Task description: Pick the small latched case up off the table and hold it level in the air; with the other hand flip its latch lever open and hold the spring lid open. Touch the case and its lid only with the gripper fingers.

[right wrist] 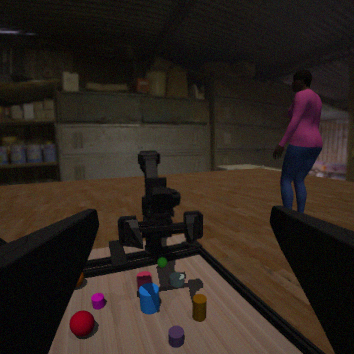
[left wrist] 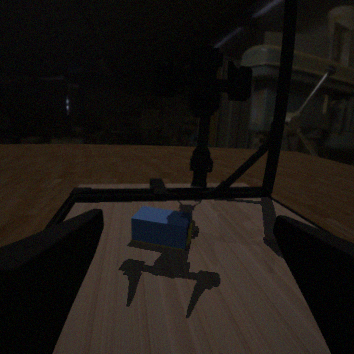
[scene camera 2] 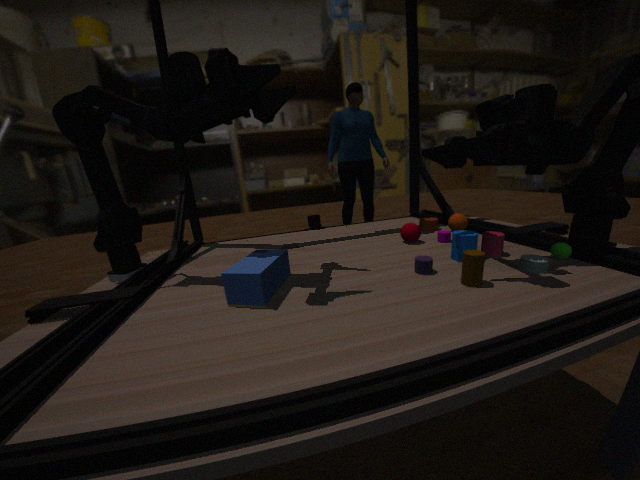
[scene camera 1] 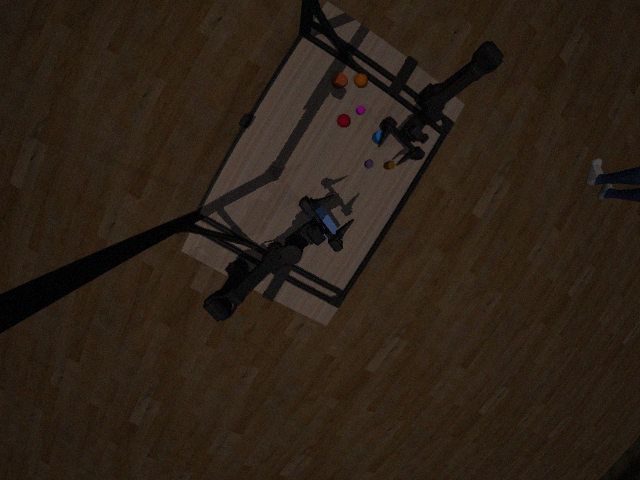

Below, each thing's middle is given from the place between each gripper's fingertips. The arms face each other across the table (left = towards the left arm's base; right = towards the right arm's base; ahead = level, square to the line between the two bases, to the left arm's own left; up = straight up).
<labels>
I see my right gripper 340 mm above the blue latched case (scene camera 2: pixel 254 281), 80 mm to the left of it and 60 mm short of it. Also, from my right hand: brown cylinder (scene camera 2: pixel 473 260): 340 mm below, 290 mm to the left, 70 mm ahead.
Now: the brown cylinder 20 cm below my left hand, 7 cm ahead of it and 4 cm to the left of it. From my left hand the other things lie so: blue latched case (32 cm to the right, 19 cm below, 6 cm ahead).
</labels>
